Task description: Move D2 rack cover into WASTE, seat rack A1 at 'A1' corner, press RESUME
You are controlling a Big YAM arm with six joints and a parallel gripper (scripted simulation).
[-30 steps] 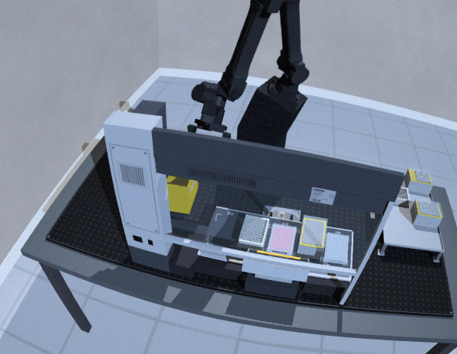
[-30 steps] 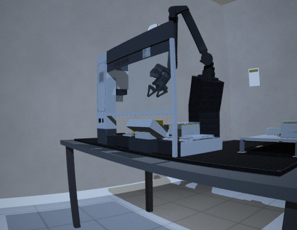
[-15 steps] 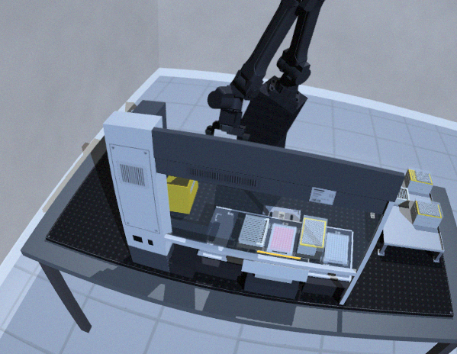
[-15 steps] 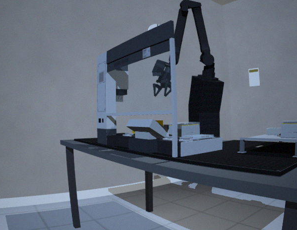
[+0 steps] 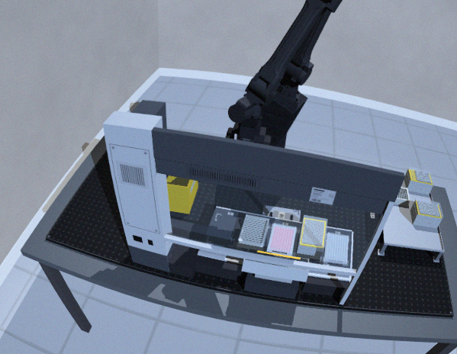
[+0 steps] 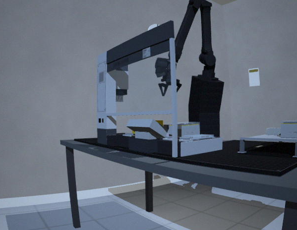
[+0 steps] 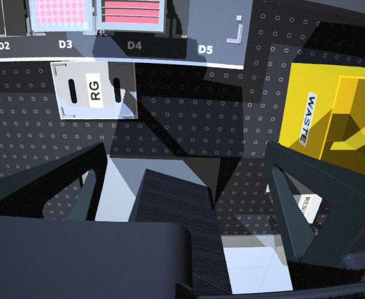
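My gripper is now 130 mm short of the clear cover, 260 mm to the right of it and 170 mm above it. From my hand the other things lie so: tip rack: 140 mm ahead, 270 mm to the left, 190 mm below; then pink plate: 130 mm ahead, 160 mm to the left, 230 mm below; then reservoir W06: 130 mm ahead, 60 mm to the left, 220 mm below.
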